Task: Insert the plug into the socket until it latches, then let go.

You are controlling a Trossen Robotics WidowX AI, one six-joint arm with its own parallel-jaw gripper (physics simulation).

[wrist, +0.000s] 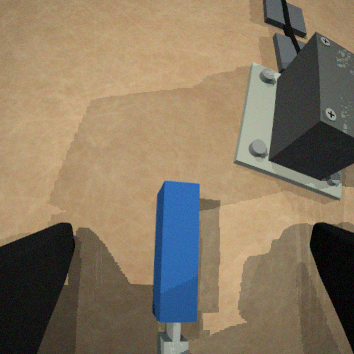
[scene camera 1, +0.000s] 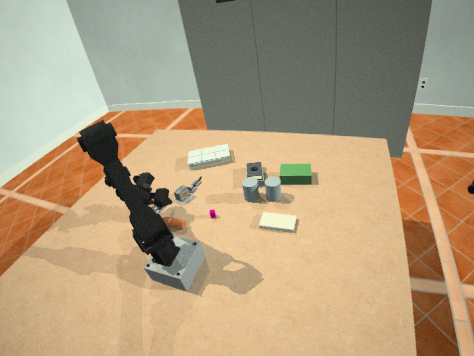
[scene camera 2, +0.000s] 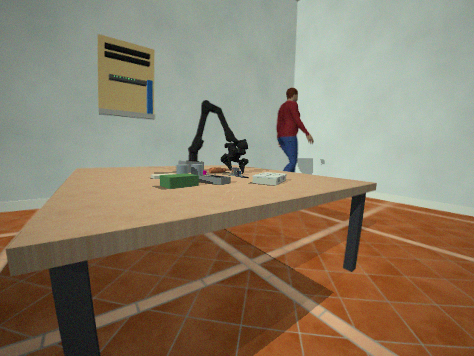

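Seen in the pictures: gripper, fingertip midpoint: [wrist: 195,237]; arm's base, link origin: [scene camera 1: 166,254] [scene camera 2: 193,161].
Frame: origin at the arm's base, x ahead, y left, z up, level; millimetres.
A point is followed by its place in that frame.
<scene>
The plug has a long blue body [wrist: 177,250] {x 235, y 193, z -44 mm} and a grey metal end [wrist: 173,345] {x 203, y 194, z -46 mm} that runs off the lower edge of the wrist view. It lies on the table between the spread fingers, touching neither. A bit of blue [scene camera 1: 159,208] {x 213, y 188, z -57 mm} shows beside the gripper in scene camera 1. The socket is a dark grey box [wrist: 305,115] {x 283, y 147, z -30 mm} [scene camera 1: 184,193] {x 300, y 119, z -44 mm} on a pale bolted plate [wrist: 257,107] {x 303, y 151, z -60 mm}, at the upper right of the wrist view, apart from the plug. Its opening cannot be made out. My gripper [wrist: 195,237] {x 240, y 185, z -51 mm} [scene camera 1: 154,201] {x 240, y 185, z -51 mm} is wide open and low over the plug.
A black cable [wrist: 287,22] {x 375, y 117, z -58 mm} with grey clips runs behind the socket. An orange-brown cylinder [scene camera 1: 175,223] {x 143, y 64, z -34 mm} lies near the arm base [scene camera 1: 175,265] {x -24, y -46, z 1 mm}. Also on the table are a magenta cube [scene camera 1: 212,214] {x 221, y -38, z -47 mm}, two grey cylinders [scene camera 1: 250,190] {x 325, y -146, z -10 mm} [scene camera 1: 273,190] {x 340, y -224, z -12 mm}, a green block [scene camera 1: 295,174] {x 457, y -280, z -24 mm} and a white block [scene camera 1: 209,156] {x 541, y 119, z -30 mm}.
</scene>
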